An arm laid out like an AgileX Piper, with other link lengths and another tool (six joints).
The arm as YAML. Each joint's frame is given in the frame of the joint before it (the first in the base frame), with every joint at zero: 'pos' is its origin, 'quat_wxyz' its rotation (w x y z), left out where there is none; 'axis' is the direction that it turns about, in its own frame. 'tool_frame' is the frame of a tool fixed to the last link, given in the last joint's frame.
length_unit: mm
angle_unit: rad
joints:
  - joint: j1
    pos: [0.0, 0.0, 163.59]
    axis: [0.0, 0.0, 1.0]
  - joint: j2
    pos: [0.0, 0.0, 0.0]
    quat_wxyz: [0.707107, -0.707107, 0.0, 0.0]
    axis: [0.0, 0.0, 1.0]
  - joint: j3
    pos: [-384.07, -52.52, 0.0]
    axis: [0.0, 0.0, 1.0]
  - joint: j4
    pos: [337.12, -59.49, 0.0]
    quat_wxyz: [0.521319, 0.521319, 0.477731, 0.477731]
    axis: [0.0, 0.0, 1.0]
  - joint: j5
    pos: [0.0, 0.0, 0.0]
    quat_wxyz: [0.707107, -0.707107, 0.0, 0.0]
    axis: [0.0, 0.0, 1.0]
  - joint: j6
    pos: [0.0, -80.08, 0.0]
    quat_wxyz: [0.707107, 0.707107, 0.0, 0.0]
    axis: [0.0, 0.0, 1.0]
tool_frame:
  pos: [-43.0, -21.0, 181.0]
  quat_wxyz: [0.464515, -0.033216, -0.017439, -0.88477]
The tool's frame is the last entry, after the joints.
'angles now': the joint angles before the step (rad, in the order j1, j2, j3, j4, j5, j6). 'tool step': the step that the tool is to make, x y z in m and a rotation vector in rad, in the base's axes. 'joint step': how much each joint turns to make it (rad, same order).
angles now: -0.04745, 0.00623, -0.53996, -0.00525, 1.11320, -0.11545
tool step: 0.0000, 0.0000, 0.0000, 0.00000, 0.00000, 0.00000
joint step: 0.00000, 0.00000, 0.00000, 0.00000, 0.00000, 0.00000
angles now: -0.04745, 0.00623, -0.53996, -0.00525, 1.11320, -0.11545
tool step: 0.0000, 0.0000, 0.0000, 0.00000, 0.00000, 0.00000
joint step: 0.00000, 0.00000, 0.00000, 0.00000, 0.00000, 0.00000
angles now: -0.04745, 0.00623, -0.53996, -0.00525, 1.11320, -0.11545
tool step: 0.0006, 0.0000, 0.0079, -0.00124, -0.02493, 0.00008
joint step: -0.00010, -0.00008, -0.00621, 0.00010, -0.01868, -0.00009
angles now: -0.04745, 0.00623, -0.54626, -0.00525, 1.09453, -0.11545
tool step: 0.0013, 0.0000, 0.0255, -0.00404, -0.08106, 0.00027
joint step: -0.00004, 0.00005, -0.01830, 0.00005, -0.06291, -0.00004
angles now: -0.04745, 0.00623, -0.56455, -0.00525, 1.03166, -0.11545
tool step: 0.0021, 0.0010, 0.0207, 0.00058, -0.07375, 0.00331
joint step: -0.00034, -0.00009, -0.00624, 0.00564, -0.06732, -0.00033
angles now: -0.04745, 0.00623, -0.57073, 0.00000, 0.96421, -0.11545
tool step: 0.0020, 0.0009, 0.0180, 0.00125, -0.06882, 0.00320
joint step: -0.00018, -0.00015, 0.00001, 0.00575, -0.06855, -0.00018
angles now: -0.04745, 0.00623, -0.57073, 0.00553, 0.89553, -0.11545
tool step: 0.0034, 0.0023, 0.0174, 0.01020, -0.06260, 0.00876
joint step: 0.00006, 0.00871, -0.00009, 0.01570, -0.07068, 0.00007
